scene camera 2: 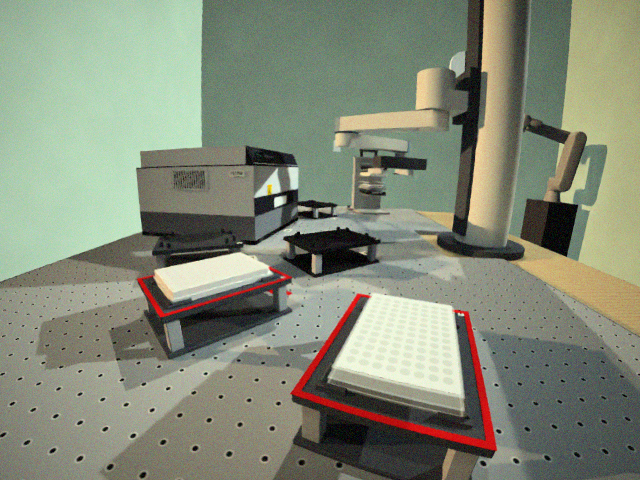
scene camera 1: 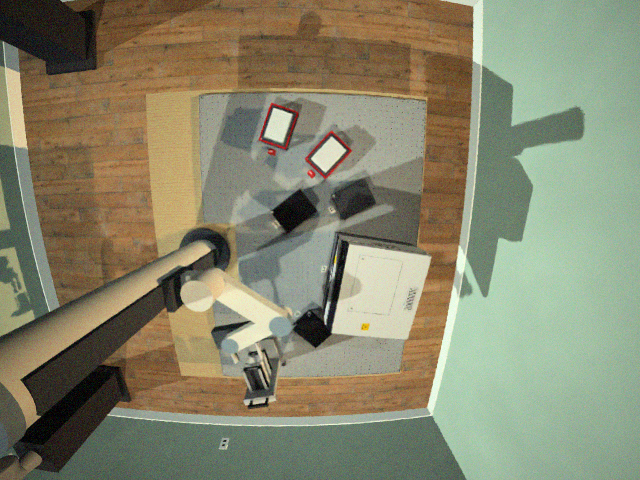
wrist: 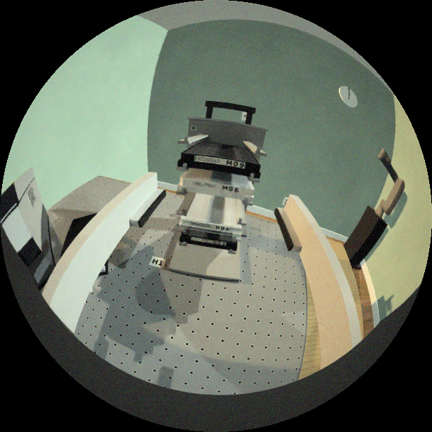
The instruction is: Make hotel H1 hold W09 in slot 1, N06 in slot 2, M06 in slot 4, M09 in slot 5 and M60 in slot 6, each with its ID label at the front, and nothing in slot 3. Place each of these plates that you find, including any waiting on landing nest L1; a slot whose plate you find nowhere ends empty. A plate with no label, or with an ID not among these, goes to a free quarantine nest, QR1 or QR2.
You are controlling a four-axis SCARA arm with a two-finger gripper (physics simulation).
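Places are measured from the arm's base along level axes (x back, y right, z up), in millimetres.
Pixels of known places: gripper, fingertip midpoint: [scene camera 1: 249, 360]; arm's base, origin of the base link: [scene camera 2: 478, 247] [scene camera 1: 205, 253].
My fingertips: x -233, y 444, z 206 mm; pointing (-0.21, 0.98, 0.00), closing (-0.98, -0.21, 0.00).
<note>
For each thing: its middle in the pictures, then the offset to it from my fingertips.
- Hotel H1, body centre: [scene camera 2: 368, 180] [scene camera 1: 262, 374] dx -45, dy +123, dz -45 mm
- large instrument, body centre: [scene camera 2: 226, 189] [scene camera 1: 372, 284] dx -555, dy -339, dz -72 mm
Hotel H1 [scene camera 1: 260, 400] [scene camera 2: 357, 188] [wrist: 227, 131] stands at the back, facing the wrist camera. In the wrist view, black plate M09 [wrist: 220, 162] is below the empty top slot. White plate M06 [wrist: 216, 187] is under it, then a gap, then pale plate N06 [wrist: 207, 226]. The lowest plate [wrist: 207, 243] is black, its front label too small to read. My gripper [scene camera 1: 248, 353] [scene camera 2: 391, 171] [wrist: 222, 191] is open and empty, in front of the hotel. Two white plates [scene camera 1: 279, 125] [scene camera 1: 328, 153] [scene camera 2: 403, 338] [scene camera 2: 211, 276] rest on red-rimmed nests [scene camera 2: 483, 392] [scene camera 2: 155, 304]; no IDs are readable.
A large instrument [scene camera 1: 382, 289] [scene camera 2: 196, 193] stands at the side of the table. Black nests [scene camera 1: 294, 210] [scene camera 1: 354, 197] [scene camera 1: 312, 327] [scene camera 2: 330, 240] [scene camera 2: 196, 242] [scene camera 2: 316, 206] stand near it. The arm's column [scene camera 2: 501, 129] is on the opposite side.
</note>
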